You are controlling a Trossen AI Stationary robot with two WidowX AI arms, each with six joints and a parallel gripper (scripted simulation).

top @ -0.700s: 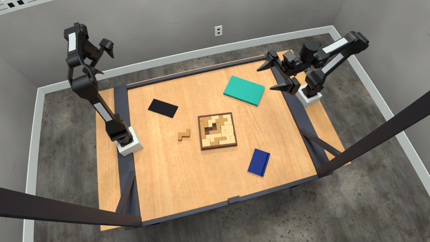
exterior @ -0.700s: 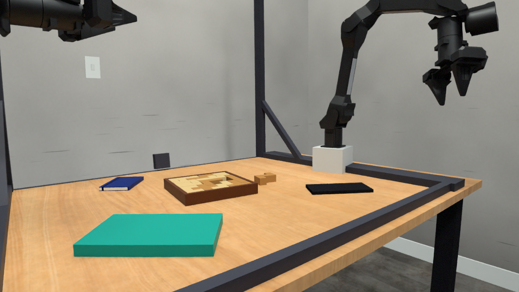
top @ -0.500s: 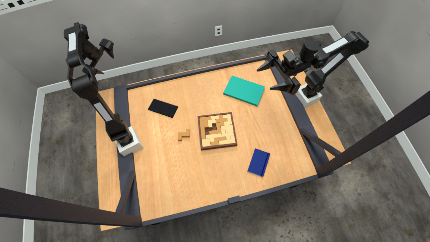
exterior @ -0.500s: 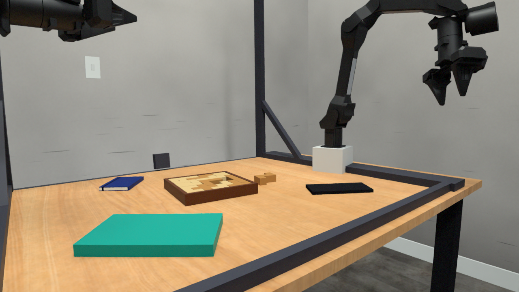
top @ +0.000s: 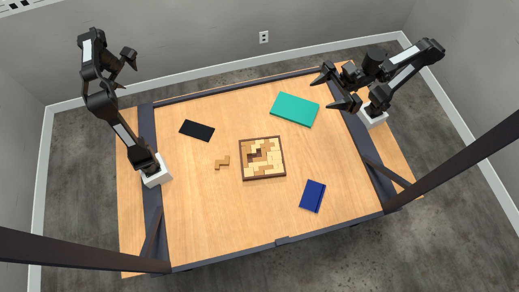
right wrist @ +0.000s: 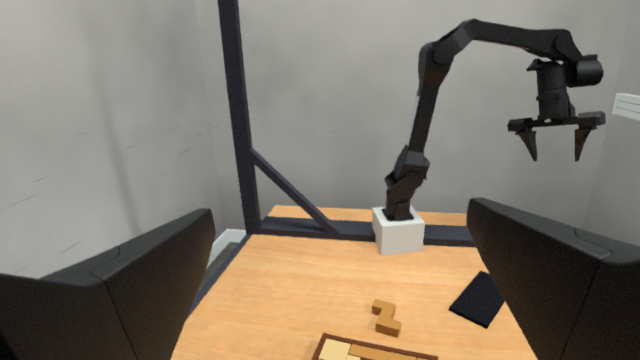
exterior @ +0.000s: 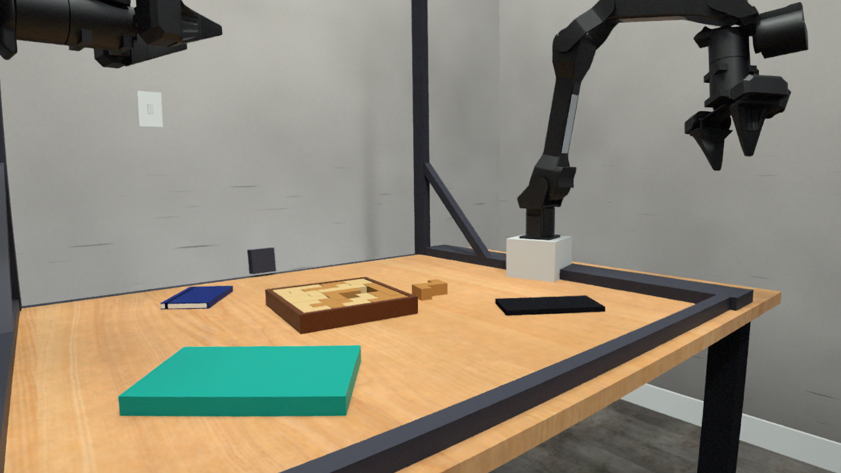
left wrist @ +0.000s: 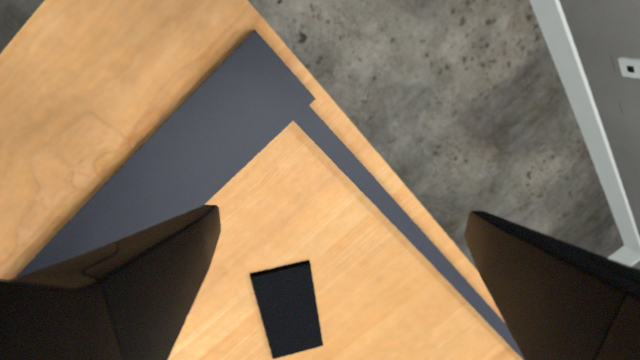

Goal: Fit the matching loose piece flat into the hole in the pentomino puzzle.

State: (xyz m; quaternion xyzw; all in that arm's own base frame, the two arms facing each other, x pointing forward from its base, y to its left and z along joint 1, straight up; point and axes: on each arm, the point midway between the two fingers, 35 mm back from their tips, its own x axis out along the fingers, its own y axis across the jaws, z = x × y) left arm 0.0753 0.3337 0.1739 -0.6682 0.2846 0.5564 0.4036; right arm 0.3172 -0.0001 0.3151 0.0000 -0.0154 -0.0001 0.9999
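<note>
Now: left hand 18 cm past the black flat slab, 21 cm to the left of it and 25 cm above it. Round my left hand: teal slab: 20 cm behind, 66 cm to the right, 24 cm below.
</note>
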